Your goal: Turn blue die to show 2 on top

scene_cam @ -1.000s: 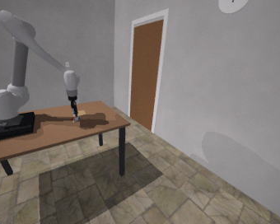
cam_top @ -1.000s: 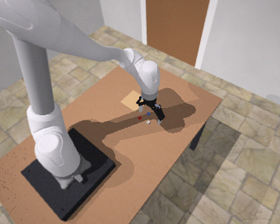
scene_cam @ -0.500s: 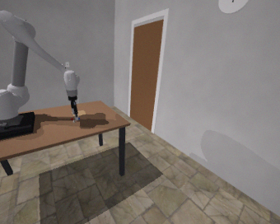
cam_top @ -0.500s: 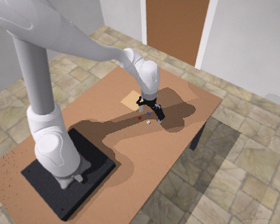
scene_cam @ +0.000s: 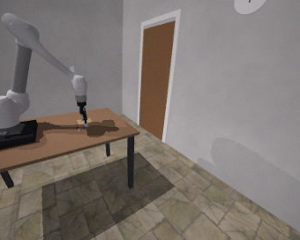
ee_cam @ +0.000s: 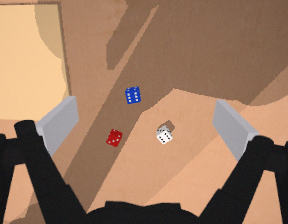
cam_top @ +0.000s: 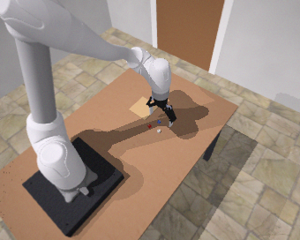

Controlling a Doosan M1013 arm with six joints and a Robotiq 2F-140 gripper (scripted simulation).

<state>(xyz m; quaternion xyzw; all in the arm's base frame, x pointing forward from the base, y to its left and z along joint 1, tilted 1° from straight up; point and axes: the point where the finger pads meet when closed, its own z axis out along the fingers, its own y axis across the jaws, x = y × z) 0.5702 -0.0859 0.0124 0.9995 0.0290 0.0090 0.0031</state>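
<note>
My gripper is now 5 cm above the blue die and 2 cm to the right of it. Round my hand: white die (5 cm below, 5 cm behind, 3 cm to the right); red die (6 cm behind, 5 cm below, 4 cm to the left); tan mat (17 cm to the left, 6 cm below, 2 cm ahead).
</note>
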